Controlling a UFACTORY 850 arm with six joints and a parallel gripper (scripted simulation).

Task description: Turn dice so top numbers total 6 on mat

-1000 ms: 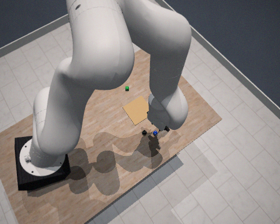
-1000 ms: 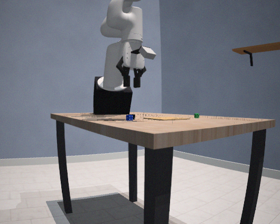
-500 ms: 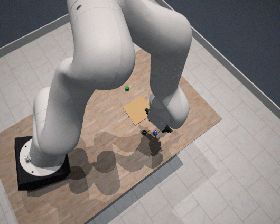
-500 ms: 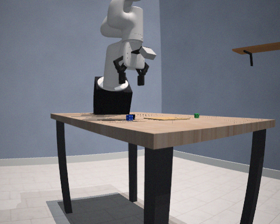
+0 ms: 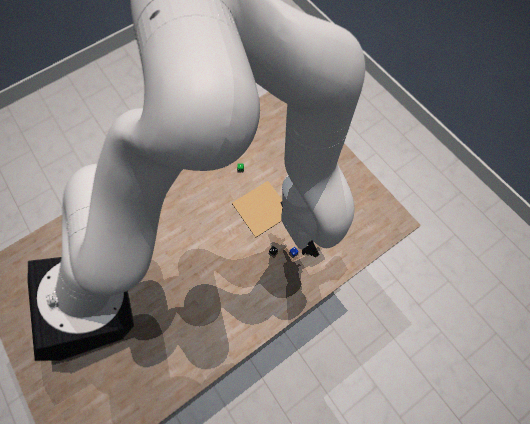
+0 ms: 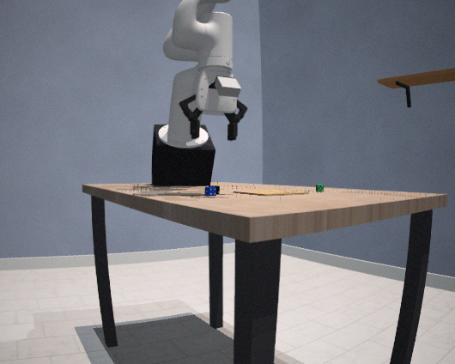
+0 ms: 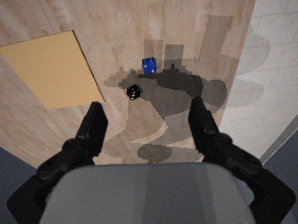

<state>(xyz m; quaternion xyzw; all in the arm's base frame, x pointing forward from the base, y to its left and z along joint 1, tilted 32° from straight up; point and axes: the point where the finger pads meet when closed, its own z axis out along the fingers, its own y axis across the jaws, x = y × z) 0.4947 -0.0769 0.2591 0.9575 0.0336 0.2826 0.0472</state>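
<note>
The blue die lies 10 mm behind my hand and 130 mm below it. From my hand the other things lie so: black die: 60 mm behind, 30 mm to the left, 130 mm below; tan mat: 30 mm behind, 170 mm to the left, 140 mm below; green die: 30 mm behind, 330 mm to the left, 130 mm below.
</note>
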